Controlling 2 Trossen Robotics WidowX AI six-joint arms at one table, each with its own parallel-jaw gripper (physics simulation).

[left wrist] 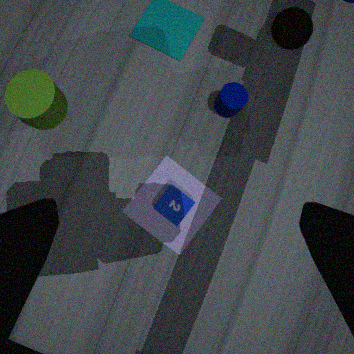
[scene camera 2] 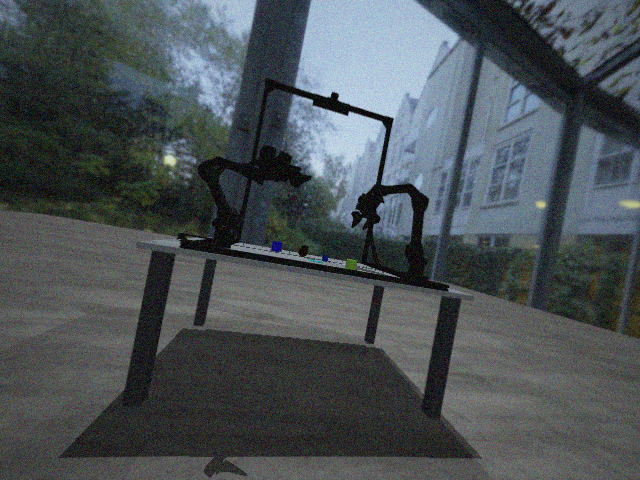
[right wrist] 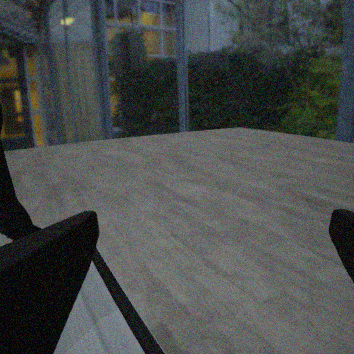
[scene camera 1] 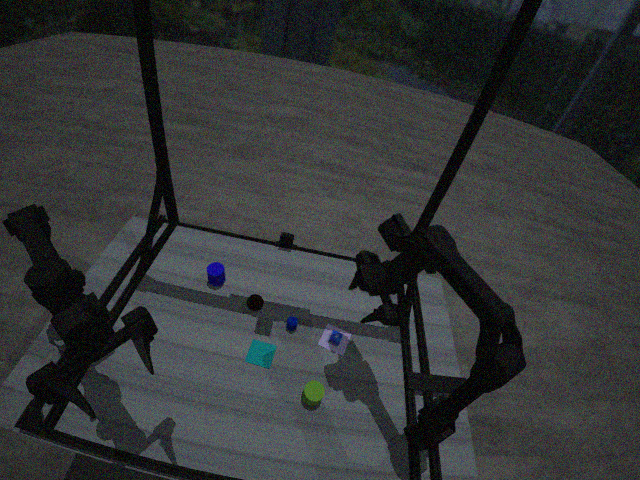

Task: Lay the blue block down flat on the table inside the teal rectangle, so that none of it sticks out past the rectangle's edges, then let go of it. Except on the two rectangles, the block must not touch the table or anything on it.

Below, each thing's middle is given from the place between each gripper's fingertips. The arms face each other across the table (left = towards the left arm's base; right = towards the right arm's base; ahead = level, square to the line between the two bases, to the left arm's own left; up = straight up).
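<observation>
From my left hand: green cylinder (left wrist: pixel 39 102) 170 mm ahead, 30 mm to the right, 180 mm below; teal rectangle (left wrist: pixel 171 34) 100 mm ahead, 200 mm to the right, 210 mm below; dark ball (left wrist: pixel 288 31) 40 mm behind, 270 mm to the right, 180 mm below. As for the pale lilac rectangle (left wrist: pixel 139 208), my left hand is 10 mm past it, 10 mm to the left of it and 210 mm above it.
From my right hand: pale lilac rectangle 310 mm to the left, 380 mm behind, 340 mm below; green cylinder 280 mm to the left, 200 mm behind, 320 mm below; dark ball 50 mm to the left, 410 mm behind, 320 mm below. As for the teal rectangle, my right gripper is 120 mm to the right of it, 270 mm past it and 340 mm above it.
</observation>
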